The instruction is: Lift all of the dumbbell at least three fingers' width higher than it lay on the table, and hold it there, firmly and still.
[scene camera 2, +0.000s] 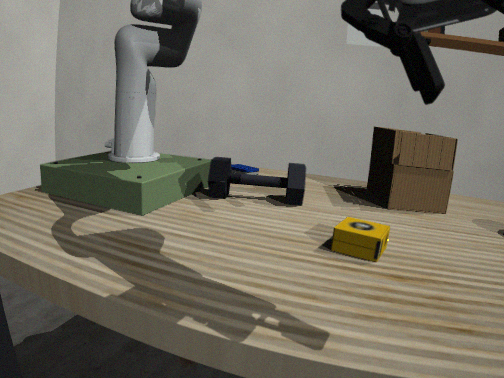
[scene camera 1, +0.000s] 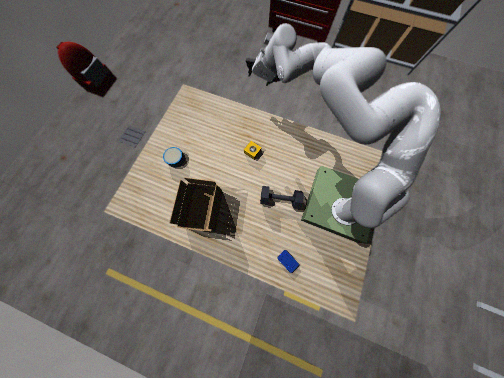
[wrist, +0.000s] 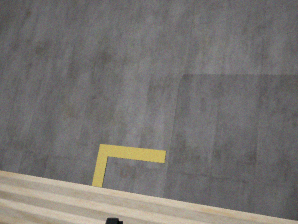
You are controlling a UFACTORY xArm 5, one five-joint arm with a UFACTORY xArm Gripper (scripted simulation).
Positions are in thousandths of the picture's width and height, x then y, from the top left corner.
Labels:
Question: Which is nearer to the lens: the dumbbell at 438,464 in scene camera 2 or the brown crate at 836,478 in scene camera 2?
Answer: The dumbbell.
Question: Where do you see a brown crate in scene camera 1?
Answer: At 398,557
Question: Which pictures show the brown crate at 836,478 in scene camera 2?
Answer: Scene camera 2 and scene camera 1 only.

